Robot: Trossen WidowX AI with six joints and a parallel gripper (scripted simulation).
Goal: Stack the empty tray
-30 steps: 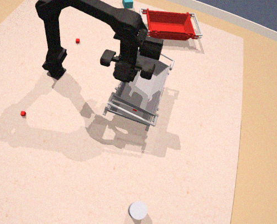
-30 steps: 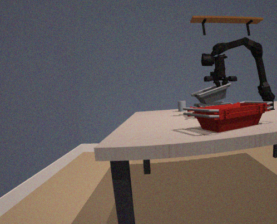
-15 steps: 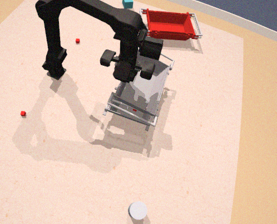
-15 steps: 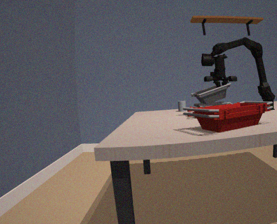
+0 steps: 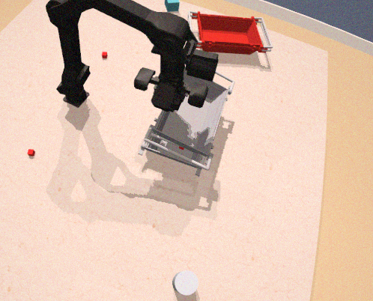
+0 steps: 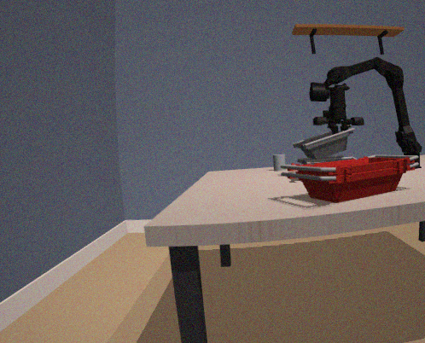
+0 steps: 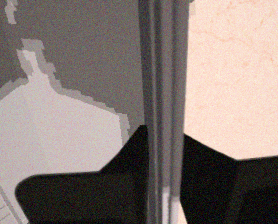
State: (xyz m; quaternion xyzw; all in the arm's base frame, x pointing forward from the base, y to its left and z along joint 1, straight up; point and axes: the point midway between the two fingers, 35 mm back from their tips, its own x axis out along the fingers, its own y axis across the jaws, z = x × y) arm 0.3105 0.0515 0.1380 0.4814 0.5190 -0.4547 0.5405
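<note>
Now: gripper tip 70 mm short of the grey tray, 10 mm to the right of it and 20 mm below it. Also, from my gripper tip: teal cube: 260 mm behind, 550 mm to the left, 80 mm below.
</note>
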